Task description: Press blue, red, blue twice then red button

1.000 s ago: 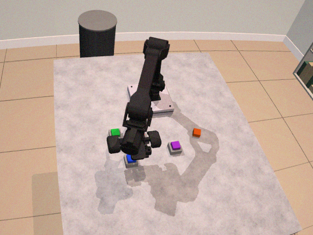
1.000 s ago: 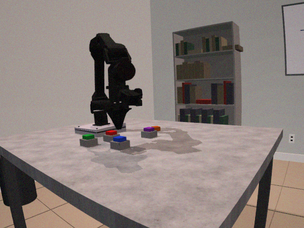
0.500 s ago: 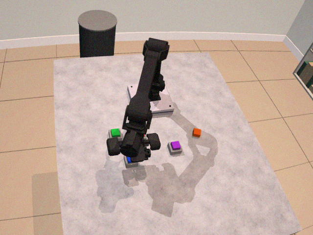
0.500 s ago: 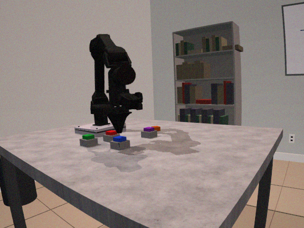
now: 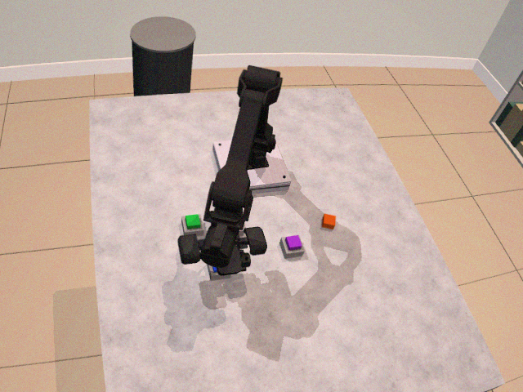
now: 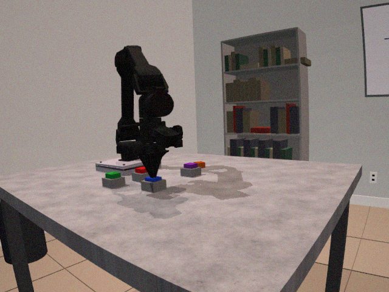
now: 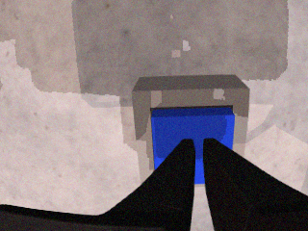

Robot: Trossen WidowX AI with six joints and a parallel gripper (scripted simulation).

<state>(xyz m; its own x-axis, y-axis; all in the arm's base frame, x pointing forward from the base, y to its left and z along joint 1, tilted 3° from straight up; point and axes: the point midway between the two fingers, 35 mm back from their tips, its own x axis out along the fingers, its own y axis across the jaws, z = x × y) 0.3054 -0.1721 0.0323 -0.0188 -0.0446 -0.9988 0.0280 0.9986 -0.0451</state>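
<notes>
Now: the blue button 10 mm below my gripper tip. From my gripper tip the other things lie so: green button 130 mm behind, 40 mm to the right; purple button 30 mm behind, 190 mm to the left; red button 110 mm behind, 60 mm to the left.
</notes>
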